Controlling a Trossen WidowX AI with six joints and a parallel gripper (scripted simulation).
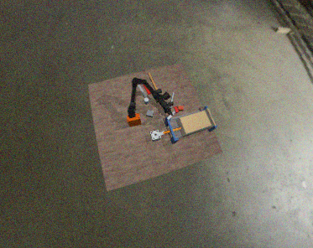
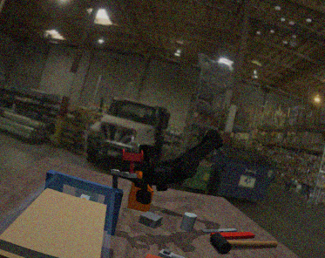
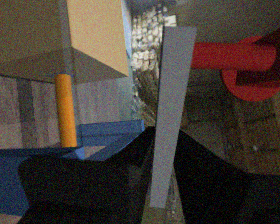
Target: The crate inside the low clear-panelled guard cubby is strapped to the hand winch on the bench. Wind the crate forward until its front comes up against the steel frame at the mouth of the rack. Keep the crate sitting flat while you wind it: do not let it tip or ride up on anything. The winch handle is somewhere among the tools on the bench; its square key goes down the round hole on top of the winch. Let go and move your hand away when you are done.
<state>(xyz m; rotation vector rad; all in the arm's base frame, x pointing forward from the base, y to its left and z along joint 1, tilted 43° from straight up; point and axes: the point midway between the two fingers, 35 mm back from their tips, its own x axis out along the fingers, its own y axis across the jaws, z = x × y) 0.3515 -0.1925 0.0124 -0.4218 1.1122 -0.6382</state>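
Right now my gripper tip is 5 cm below the red knob, 4 cm short of it and 2 cm to the right of it. From my gripper tip the other things lie so: blue steel frame: 12 cm below, 10 cm to the right, 5 cm behind; blue-framed cubby: 20 cm ahead, 15 cm below, 12 cm to the right; winch handle: 1 cm to the left, 1 cm ahead, 1 cm above.
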